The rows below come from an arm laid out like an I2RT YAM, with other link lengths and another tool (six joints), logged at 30 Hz.
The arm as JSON. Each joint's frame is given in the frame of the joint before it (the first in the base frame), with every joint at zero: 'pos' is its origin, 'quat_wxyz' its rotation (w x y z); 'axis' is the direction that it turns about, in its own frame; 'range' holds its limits. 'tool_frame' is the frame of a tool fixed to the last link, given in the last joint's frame.
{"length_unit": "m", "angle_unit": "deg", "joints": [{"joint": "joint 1", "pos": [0.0, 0.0, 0.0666], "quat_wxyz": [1.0, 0.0, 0.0, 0.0], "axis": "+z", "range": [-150.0, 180.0]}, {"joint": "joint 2", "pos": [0.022, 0.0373, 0.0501], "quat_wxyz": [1.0, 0.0, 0.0, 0.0], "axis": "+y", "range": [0.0, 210.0]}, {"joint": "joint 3", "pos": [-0.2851, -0.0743, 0.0], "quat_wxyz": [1.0, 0.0, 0.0, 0.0], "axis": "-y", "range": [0.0, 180.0]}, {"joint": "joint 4", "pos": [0.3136, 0.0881, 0.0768], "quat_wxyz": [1.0, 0.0, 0.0, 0.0], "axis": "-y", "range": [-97.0, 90.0]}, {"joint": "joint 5", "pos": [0.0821, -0.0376, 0.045], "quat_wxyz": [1.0, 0.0, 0.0, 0.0], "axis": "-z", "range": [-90.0, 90.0]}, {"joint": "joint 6", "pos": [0.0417, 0.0, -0.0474], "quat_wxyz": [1.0, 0.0, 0.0, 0.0], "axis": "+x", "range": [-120.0, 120.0]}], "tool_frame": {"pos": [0.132, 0.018, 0.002], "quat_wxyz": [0.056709, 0.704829, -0.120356, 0.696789]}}
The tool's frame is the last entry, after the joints.
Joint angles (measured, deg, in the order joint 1, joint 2, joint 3, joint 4, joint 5, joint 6), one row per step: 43.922, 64.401, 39.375, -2.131, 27.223, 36.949; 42.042, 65.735, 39.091, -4.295, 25.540, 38.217; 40.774, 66.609, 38.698, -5.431, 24.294, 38.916; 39.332, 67.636, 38.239, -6.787, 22.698, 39.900; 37.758, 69.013, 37.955, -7.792, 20.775, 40.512; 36.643, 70.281, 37.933, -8.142, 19.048, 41.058; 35.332, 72.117, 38.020, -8.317, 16.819, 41.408; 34.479, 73.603, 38.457, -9.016, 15.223, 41.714; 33.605, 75.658, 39.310, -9.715, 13.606, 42.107; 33.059, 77.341, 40.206, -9.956, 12.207, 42.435; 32.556, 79.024, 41.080, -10.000, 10.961, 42.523; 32.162, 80.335, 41.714, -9.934, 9.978, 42.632; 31.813, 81.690, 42.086, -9.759, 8.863, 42.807; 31.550, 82.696, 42.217, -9.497, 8.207, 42.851; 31.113, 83.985, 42.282, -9.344, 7.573, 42.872; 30.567, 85.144, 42.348, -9.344, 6.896, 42.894; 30.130, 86.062, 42.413, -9.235, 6.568, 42.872; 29.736, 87.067, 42.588, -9.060, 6.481, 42.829; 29.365, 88.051, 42.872, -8.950, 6.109, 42.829
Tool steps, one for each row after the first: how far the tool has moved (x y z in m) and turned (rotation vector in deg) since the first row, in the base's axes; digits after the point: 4 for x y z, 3 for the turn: 0.0044, -0.0093, -0.0211, -0.870, 3.589, -0.960; 0.0065, -0.0157, -0.0358, -1.367, 5.963, -1.507; 0.0078, -0.0231, -0.0529, -1.684, 8.905, -2.133; 0.0098, -0.0296, -0.0698, -1.960, 11.824, -2.505; 0.0117, -0.0324, -0.0810, -1.681, 13.896, -2.551; 0.0142, -0.0348, -0.0949, -1.427, 16.383, -2.338; 0.0155, -0.0360, -0.1047, -1.366, 18.496, -2.189; 0.0182, -0.0364, -0.1150, -1.249, 20.785, -2.140; 0.0212, -0.0344, -0.1208, -0.808, 22.268, -1.852; 0.0246, -0.0324, -0.1263, -0.518, 23.503, -1.501; 0.0273, -0.0308, -0.1308, -0.209, 24.436, -1.245; 0.0286, -0.0293, -0.1374, 0.115, 25.606, -0.910; 0.0293, -0.0289, -0.1432, 0.209, 26.401, -0.755; 0.0299, -0.0303, -0.1518, 0.089, 27.574, -0.836; 0.0304, -0.0326, -0.1600, 0.024, 28.788, -1.000; 0.0313, -0.0348, -0.1660, -0.088, 29.555, -1.257; 0.0331, -0.0371, -0.1716, -0.300, 30.147, -1.633; 0.0347, -0.0382, -0.1765, -0.299, 30.808, -1.788
